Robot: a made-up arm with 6 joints. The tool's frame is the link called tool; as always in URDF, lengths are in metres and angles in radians. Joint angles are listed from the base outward.
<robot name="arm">
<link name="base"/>
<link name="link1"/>
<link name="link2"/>
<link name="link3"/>
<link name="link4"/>
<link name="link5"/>
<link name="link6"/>
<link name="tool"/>
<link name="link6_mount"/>
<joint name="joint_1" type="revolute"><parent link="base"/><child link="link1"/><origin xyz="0 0 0.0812" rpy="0 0 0"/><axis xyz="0 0 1"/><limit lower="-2.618" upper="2.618"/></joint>
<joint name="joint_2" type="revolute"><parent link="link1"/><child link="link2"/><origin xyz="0 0 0" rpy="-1.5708 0 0"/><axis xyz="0 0 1"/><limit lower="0" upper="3.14"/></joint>
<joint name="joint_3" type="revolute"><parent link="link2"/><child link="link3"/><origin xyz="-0.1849 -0.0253 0" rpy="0 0 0"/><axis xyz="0 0 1"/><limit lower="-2.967" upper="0"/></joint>
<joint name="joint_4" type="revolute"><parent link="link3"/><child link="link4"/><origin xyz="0.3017 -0.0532 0" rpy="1.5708 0 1.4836"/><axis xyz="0 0 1"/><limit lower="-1.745" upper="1.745"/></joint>
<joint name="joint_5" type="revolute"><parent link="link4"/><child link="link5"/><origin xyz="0 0 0" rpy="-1.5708 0 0"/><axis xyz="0 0 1"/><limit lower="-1.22" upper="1.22"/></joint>
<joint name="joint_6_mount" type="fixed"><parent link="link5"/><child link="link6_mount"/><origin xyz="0 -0.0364 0" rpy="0 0 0"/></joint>
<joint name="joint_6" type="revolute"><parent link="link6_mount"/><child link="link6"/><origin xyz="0 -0.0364 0" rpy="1.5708 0 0"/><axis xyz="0 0 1"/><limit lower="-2.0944" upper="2.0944"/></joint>
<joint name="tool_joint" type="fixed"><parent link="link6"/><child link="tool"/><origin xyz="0 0 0" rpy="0 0 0"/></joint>
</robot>
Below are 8 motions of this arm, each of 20 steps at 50 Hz.
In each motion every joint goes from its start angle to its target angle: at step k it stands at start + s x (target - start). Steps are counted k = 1, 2, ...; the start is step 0. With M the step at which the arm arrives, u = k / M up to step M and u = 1 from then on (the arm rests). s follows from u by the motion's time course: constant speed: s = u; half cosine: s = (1 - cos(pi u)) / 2; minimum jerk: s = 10 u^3 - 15 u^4 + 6 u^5.
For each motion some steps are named. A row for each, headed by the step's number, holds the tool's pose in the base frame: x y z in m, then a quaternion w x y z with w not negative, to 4 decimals.
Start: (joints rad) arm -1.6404 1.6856 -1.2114 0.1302 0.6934 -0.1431
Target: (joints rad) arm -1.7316 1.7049 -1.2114 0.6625 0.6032 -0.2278
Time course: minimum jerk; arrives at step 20
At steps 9, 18, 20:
9: -0.0251 -0.3763 0.1081 0.2612 0.7257 0.6250 -0.1202
18: -0.0360 -0.3819 0.1113 0.3535 0.7707 0.5244 -0.0779
20: -0.0362 -0.3820 0.1114 0.3548 0.7713 0.5228 -0.0774

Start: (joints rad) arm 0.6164 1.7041 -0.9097 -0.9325 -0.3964 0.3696
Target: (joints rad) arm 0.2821 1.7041 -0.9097 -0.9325 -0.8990 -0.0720
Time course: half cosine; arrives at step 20
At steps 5, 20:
5: 0.2903 0.2164 0.0559 0.5379 -0.5289 0.6382 0.1537
20: 0.3287 0.1429 0.0795 0.6846 -0.5425 0.4802 0.0802

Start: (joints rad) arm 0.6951 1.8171 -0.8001 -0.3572 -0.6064 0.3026
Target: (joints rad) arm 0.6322 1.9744 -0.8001 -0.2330 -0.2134 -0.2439
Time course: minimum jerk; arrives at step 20
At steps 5, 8, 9, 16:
5: 0.2529 0.2252 -0.0071 0.4954 -0.3461 0.7583 0.2443
8: 0.2533 0.2163 -0.0236 0.4677 -0.3810 0.7747 0.1895
9: 0.2532 0.2125 -0.0303 0.4540 -0.3961 0.7803 0.1679
16: 0.2473 0.1876 -0.0686 0.3492 -0.4900 0.7965 0.0594

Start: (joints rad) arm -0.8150 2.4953 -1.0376 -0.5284 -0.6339 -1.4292
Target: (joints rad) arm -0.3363 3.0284 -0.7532 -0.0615 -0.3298 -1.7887
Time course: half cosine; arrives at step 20
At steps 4, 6, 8, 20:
4: 0.2107 -0.1772 -0.1907 0.2030 -0.5274 0.7742 -0.2851
6: 0.1963 -0.1491 -0.2103 0.1802 -0.5485 0.7822 -0.2344
8: 0.1731 -0.1149 -0.2308 0.1474 -0.5753 0.7865 -0.1694
20: 0.0109 -0.0023 -0.2572 0.0574 0.6773 -0.7215 -0.1319

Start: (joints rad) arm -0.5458 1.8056 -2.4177 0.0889 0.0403 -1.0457
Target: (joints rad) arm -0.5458 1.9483 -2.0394 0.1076 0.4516 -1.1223
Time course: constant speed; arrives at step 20
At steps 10, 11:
10: 0.3566 -0.2146 0.4178 0.5611 -0.1485 0.6177 -0.5306
11: 0.3616 -0.2174 0.4069 0.5501 -0.1542 0.6347 -0.5204

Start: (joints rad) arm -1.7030 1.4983 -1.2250 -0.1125 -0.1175 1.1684
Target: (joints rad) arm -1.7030 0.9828 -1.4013 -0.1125 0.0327 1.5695
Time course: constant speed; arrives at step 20
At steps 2, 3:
2: -0.0494 -0.3780 0.2577 0.6710 0.7013 0.1252 -0.2056
3: -0.0489 -0.3734 0.2702 0.6821 0.6931 0.1164 -0.2020

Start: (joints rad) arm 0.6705 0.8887 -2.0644 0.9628 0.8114 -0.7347
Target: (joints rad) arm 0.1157 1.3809 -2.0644 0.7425 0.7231 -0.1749
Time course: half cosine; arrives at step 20
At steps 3, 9, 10, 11, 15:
3: -0.0033 0.0509 0.5778 0.7621 -0.3828 0.3092 0.4209
9: 0.0918 0.0857 0.5650 0.7374 -0.2942 0.4621 0.3951
10: 0.1134 0.0882 0.5602 0.7313 -0.2699 0.4911 0.3888
11: 0.1351 0.0889 0.5545 0.7248 -0.2440 0.5187 0.3822
15: 0.2107 0.0769 0.5290 0.6997 -0.1407 0.6026 0.3570

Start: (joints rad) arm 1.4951 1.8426 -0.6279 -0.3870 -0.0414 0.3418
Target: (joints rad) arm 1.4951 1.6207 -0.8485 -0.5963 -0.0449 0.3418
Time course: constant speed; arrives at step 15
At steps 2, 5, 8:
2: 0.0197 0.2760 -0.0624 0.1970 -0.6820 0.6808 0.1804
5: 0.0210 0.2954 -0.0399 0.2328 -0.6874 0.6571 0.2038
8: 0.0222 0.3128 -0.0154 0.2693 -0.6907 0.6322 0.2254

